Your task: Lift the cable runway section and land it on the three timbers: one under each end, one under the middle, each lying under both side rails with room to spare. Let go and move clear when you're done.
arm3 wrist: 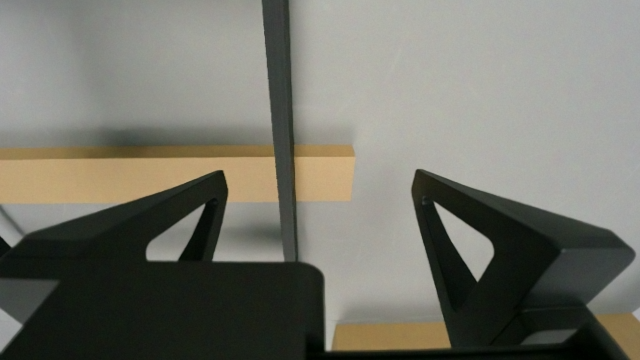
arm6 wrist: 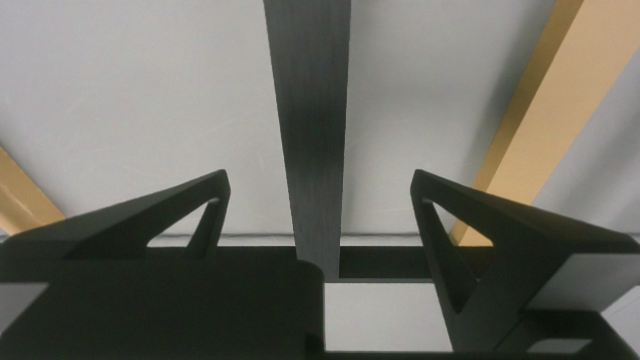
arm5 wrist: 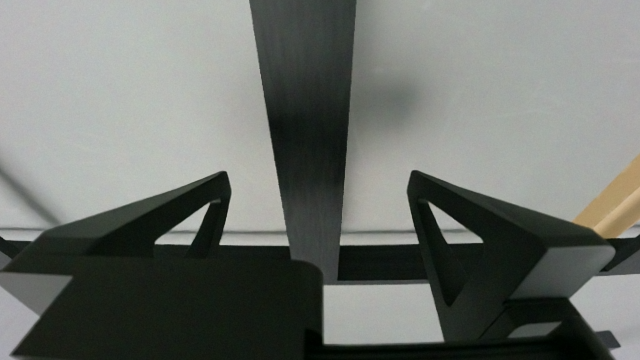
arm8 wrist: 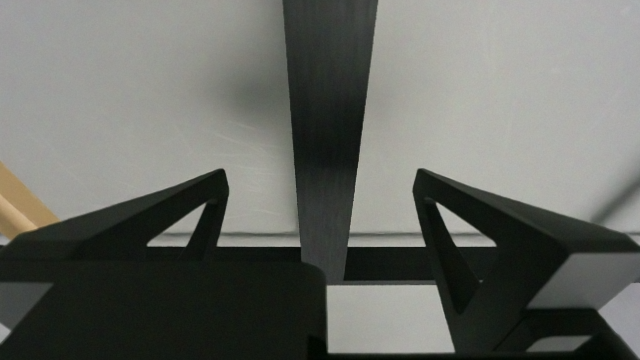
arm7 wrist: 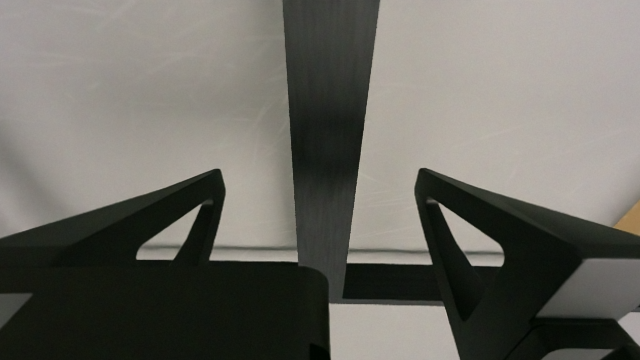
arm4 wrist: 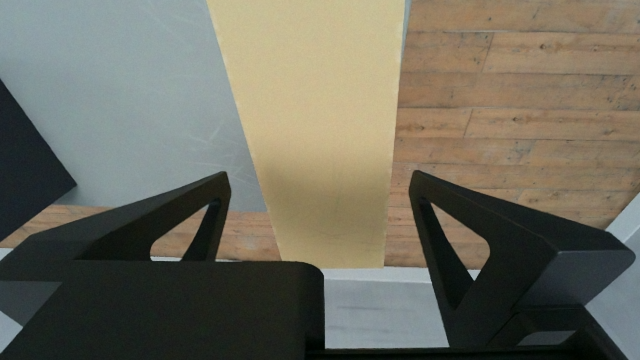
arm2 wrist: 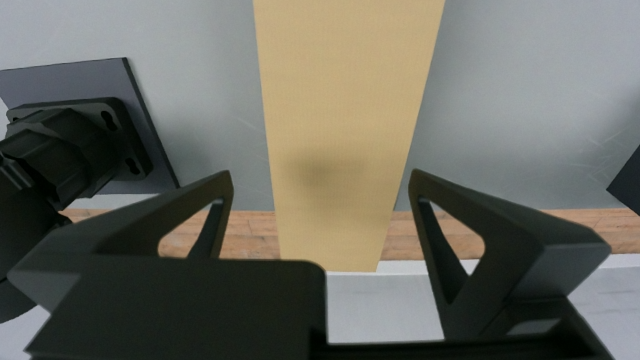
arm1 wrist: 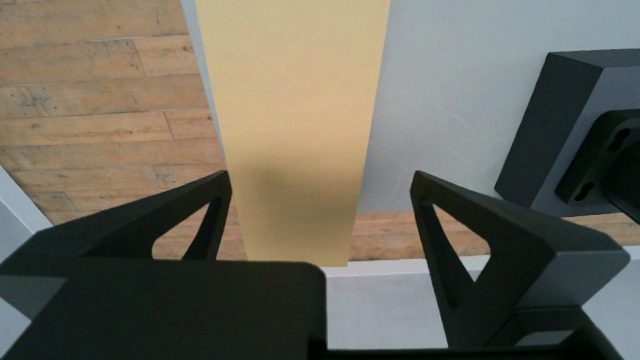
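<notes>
The dark cable runway section shows a crossbar meeting a side rail. In the arm3 wrist view a narrow dark runway bar crosses over a pale timber. Wide timbers lie below the arm1, arm2 and arm4 grippers. The arm1, arm2, arm3, arm4, arm5, arm6, arm7 and arm8 grippers are open and empty.
More timber pieces show at the edges of the arm3, arm5, arm6 and arm8 views. Dark base blocks stand beside the wide timbers. A plank floor borders the grey surface.
</notes>
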